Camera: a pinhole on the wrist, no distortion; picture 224 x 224 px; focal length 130.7 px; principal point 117.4 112.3 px. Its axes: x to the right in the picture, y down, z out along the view. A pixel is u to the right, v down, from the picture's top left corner.
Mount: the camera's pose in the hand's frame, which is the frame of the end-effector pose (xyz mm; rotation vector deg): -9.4 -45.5 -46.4 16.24 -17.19 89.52
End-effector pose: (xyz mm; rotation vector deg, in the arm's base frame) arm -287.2 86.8 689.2 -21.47 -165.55 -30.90
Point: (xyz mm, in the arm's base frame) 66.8 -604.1 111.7
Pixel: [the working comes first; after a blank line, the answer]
In the camera's frame: -517.9 603.5 502.4

outside the picture
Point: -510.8 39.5 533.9
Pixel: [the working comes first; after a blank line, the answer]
In the camera's frame: -32.7 -179.8 224.8

98 8
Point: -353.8 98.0 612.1
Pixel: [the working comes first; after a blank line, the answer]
In the camera's frame: 57.3 -60.0 116.3

182 45
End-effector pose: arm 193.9 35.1 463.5 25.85 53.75 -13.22
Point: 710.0 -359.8 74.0
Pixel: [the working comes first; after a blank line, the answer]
In the camera's frame: -58.4 -626.9 451.0

outside the picture
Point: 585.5 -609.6 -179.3
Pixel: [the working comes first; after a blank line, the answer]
In the camera's frame: -411.0 -757.2 477.7

outside the picture
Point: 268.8 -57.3 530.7
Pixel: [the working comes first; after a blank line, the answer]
In the camera's frame: 74.6 0.4 162.0

178 113
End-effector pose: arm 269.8 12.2 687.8 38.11 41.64 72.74
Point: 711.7 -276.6 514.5
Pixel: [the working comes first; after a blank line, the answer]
In the camera's frame: -264.4 192.5 430.2

37 171
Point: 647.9 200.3 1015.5
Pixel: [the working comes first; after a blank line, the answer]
In the camera's frame: 294.9 -218.4 458.9

201 50
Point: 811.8 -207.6 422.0
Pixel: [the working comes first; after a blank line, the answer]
In the camera's frame: -370.3 100.9 491.3

19 139
